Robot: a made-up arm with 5 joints. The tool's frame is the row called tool. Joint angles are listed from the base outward. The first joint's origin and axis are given. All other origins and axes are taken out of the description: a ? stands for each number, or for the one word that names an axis. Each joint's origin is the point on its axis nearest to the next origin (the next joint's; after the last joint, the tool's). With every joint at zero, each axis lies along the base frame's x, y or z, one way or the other. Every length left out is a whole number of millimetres.
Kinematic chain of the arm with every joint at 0, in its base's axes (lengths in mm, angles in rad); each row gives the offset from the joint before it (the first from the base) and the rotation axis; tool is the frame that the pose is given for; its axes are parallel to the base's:
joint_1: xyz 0 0 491 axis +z
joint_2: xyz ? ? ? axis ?
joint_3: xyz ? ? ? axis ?
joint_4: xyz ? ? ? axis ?
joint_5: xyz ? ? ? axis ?
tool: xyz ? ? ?
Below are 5 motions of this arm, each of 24 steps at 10 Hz.
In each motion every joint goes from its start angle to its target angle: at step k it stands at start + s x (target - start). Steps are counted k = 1, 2, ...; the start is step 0. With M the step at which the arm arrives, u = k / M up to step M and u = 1 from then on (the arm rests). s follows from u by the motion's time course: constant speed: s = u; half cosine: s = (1 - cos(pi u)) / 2; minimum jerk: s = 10 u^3 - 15 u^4 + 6 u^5.
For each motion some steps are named. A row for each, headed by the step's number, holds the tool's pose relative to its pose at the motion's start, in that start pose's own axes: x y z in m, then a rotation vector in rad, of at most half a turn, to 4 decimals.
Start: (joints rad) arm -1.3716 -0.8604 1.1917 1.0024 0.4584
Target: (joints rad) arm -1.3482 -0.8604 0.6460 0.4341 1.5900
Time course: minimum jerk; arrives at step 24
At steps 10, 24:
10: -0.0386 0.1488 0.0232 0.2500 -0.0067 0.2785
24: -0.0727 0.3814 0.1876 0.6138 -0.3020 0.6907

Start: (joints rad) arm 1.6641 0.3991 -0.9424 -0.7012 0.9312
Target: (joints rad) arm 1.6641 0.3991 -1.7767 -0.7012 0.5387
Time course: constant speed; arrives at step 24
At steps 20, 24:
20: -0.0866 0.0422 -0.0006 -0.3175 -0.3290 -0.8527
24: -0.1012 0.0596 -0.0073 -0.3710 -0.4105 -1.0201

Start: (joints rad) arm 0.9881 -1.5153 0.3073 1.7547 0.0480
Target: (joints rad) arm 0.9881 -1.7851 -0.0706 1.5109 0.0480
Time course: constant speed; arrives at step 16
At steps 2, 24:
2: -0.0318 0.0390 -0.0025 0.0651 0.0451 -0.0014
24: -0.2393 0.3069 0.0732 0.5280 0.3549 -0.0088

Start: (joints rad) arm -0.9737 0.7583 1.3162 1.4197 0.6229
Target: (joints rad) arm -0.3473 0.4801 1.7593 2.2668 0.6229
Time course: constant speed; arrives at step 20
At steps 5, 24:
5: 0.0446 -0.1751 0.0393 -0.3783 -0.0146 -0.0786
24: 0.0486 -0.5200 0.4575 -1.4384 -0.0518 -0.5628

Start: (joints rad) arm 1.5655 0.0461 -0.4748 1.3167 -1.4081
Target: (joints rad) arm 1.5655 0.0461 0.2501 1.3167 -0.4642
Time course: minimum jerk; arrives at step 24
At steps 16, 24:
16: 0.0641 0.4768 0.0783 0.4922 -0.2921 0.8700
24: 0.0522 0.5850 0.1486 0.5945 -0.4377 1.0852

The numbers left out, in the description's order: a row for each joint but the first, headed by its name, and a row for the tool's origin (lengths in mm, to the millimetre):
joint_2: xyz -2 105 0, axis -x
joint_3: xyz 0 -166 153, axis +z
joint_4: xyz -95 -367 0, axis -x
joint_5: xyz 0 52 -306, axis +z
tool: xyz 116 -79 0

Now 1 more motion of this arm.
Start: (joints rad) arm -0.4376 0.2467 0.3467 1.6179 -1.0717
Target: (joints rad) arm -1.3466 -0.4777 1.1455 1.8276 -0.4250
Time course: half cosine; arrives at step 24
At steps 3, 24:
3: -0.0194 0.0093 -0.0041 0.0072 0.0196 0.0225
24: -0.3981 0.1061 0.0721 -0.0072 0.3019 0.1572

